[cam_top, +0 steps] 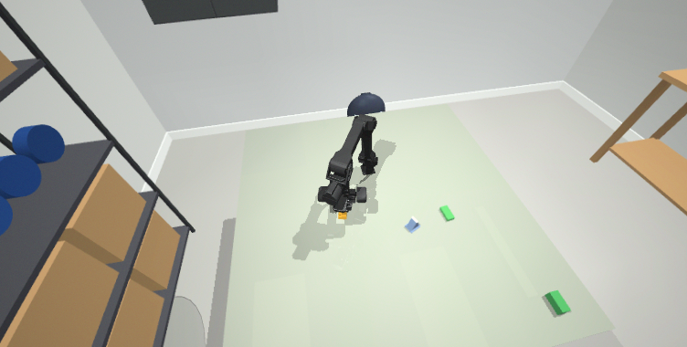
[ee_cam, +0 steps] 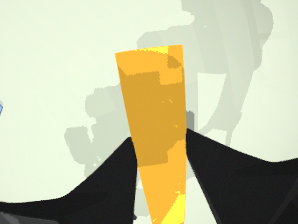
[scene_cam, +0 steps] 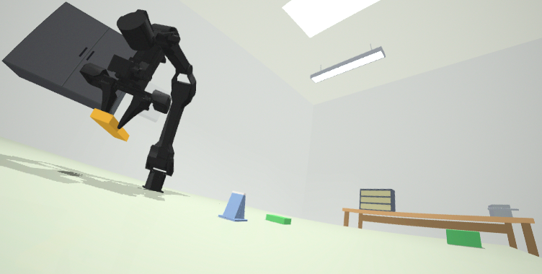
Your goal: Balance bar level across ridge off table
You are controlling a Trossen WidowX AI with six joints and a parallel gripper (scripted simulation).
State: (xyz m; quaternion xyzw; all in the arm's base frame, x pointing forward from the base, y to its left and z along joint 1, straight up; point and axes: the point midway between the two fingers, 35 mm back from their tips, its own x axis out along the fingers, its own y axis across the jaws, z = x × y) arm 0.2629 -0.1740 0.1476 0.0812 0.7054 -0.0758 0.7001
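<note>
The orange bar lies 30 mm behind my gripper tip and 10 mm to the left of it.
</note>
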